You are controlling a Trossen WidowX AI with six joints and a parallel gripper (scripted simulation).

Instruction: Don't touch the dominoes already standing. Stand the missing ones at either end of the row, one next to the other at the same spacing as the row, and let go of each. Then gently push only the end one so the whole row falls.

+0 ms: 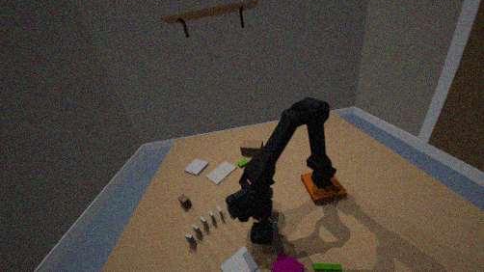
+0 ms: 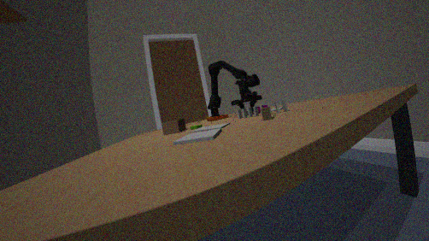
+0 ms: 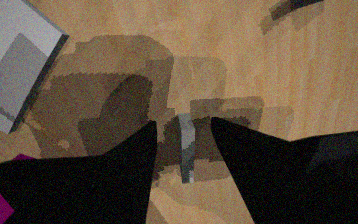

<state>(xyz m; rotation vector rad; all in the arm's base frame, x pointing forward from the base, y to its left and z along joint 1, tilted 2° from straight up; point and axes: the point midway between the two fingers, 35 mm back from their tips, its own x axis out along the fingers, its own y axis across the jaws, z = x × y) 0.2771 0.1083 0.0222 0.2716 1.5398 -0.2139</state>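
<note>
Now: gripper tip 20 mm past the magenta block, 140 mm to the right of it and 10 mm below it. From my gripper tip the other things lie so: green block (30 mm ahead, 350 mm to the right); white flat tile (100 mm ahead, 110 mm to the left); green bar (140 mm behind, 160 mm to the left).
</note>
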